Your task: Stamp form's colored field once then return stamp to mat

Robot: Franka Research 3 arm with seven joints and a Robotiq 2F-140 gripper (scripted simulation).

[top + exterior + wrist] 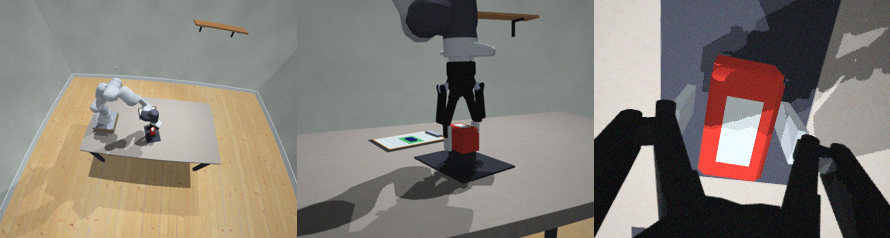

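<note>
The stamp lies 2 cm below my hand. Also, from my hand: form: 8 cm behind, 29 cm to the left, 7 cm below; dark mat: 7 cm below.
</note>
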